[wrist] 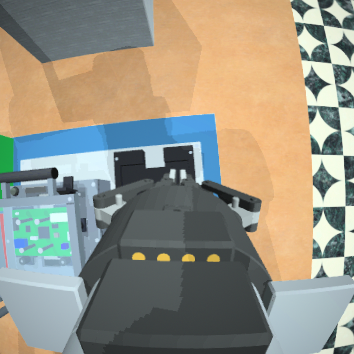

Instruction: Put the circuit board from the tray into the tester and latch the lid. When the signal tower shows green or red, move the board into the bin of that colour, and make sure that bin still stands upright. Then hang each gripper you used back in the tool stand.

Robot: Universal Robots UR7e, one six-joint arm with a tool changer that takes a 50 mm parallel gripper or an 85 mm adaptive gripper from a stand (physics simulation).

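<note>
The green circuit board lies in the grey tester at the left of the wrist view. A black bar handle stands at the tester's upper side. I cannot tell whether the lid is latched. My gripper, the adaptive one, has its two fingertips close together with no object visible between them. It is to the right of the tester, over the black tray; the gripper hides the lower part of this tray. Small parts of the green bin and the red bin show at the left edge.
A large grey block stands at the upper left. A blue mat with a white panel lies under the tester and tray. The wooden table ends at the right, beside a patterned floor. The signal tower does not show.
</note>
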